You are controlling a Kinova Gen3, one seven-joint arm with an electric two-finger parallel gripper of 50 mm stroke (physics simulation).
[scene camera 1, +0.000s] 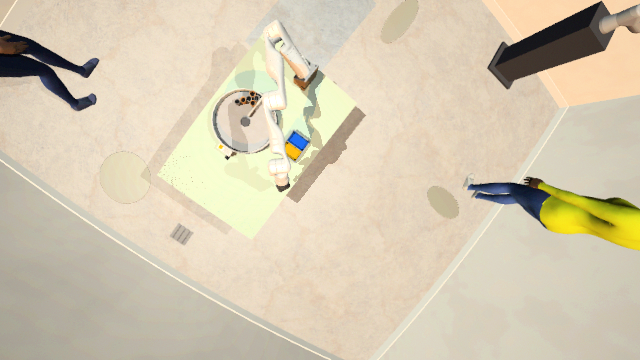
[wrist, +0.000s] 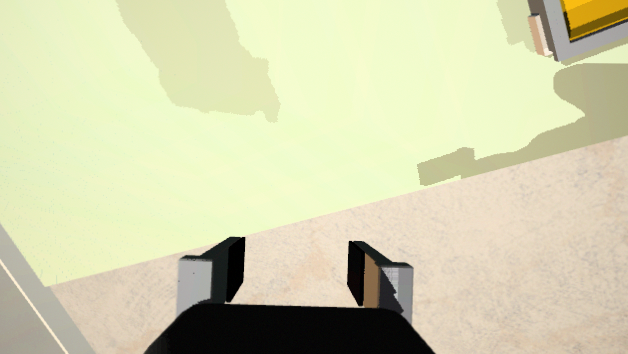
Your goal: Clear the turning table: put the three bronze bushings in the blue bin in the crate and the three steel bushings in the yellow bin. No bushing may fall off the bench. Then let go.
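Seen in the pictures: gripper, fingertip midpoint: (wrist: 296, 261); arm's base at its link origin: (scene camera 1: 303, 73).
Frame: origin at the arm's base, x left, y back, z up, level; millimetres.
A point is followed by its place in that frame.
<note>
The round turning table (scene camera 1: 234, 136) {x -175, y -593, z -70 mm} stands on the bench in scene camera 1. The bushings (scene camera 1: 247, 98) {x -224, y -333, z -44 mm}, bronze and dark ones, are bunched at its upper part, beside a pale bar; they are too small and crowded to tell apart one by one. The crate (wrist: 562, 49) {x 262, y -522, z -73 mm} holds the blue bin (scene camera 1: 298, 140) {x 201, y -377, z -118 mm} and the yellow bin (scene camera 1: 293, 151) {x 212, y -463, z -117 mm} (wrist: 595, 20) {x 261, y -486, z -112 mm}; no bushing shows in the visible parts of the bins. My gripper (scene camera 1: 283, 189) {x 275, y -694, z 75 mm} (wrist: 296, 261) {x 275, y -694, z 75 mm} is open and empty, over the bench's edge beyond the crate's yellow end, well away from the bushings.
The arm (scene camera 1: 276, 125) {x 93, y -412, z 372 mm} passes over the right side of the turning table and close by the crate. A small white box with a yellow spot (scene camera 1: 222, 149) {x -197, y -710, z -65 mm} sits at the table's lower rim. The bench (scene camera 1: 245, 210) {x 142, y -1020, z -124 mm} (wrist: 320, 150) {x 271, y -725, z -123 mm} ends under my gripper. People are on the floor farther off.
</note>
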